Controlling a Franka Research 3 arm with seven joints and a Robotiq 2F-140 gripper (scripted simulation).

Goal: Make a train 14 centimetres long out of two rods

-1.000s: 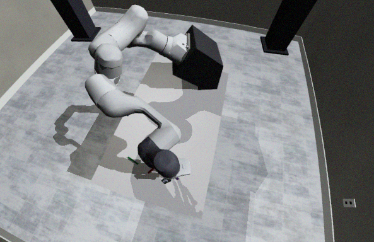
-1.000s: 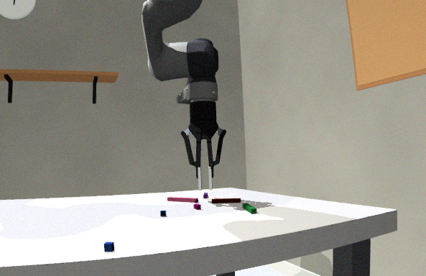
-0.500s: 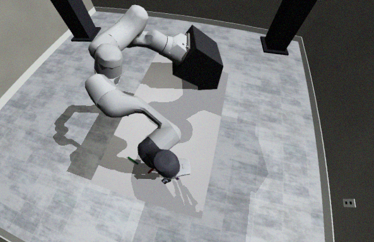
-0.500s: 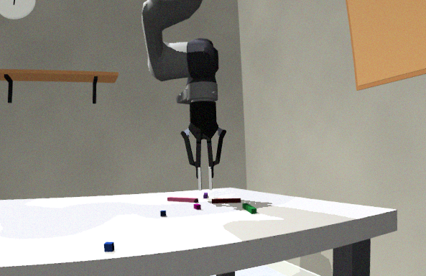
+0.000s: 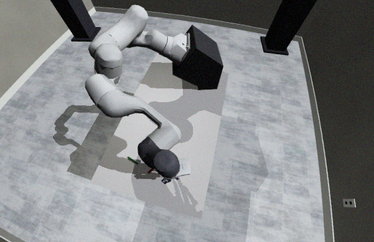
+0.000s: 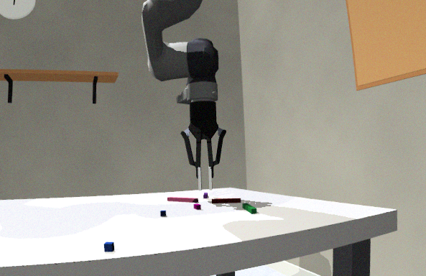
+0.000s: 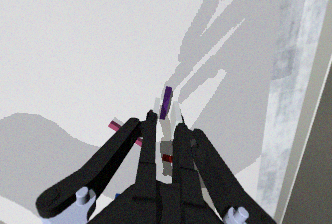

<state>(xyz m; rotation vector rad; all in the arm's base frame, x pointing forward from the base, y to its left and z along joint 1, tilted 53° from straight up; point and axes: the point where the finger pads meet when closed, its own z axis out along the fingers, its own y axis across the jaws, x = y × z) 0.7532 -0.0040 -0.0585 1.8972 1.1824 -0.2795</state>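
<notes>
The purple rod lies 5 cm below my hand. From my hand the other things lie so: red rod: 2 cm behind, 14 cm to the right, 5 cm below; pink rod: 9 cm behind, 4 cm to the right, 5 cm below; magenta rod: 12 cm behind, 17 cm to the right, 5 cm below.
</notes>
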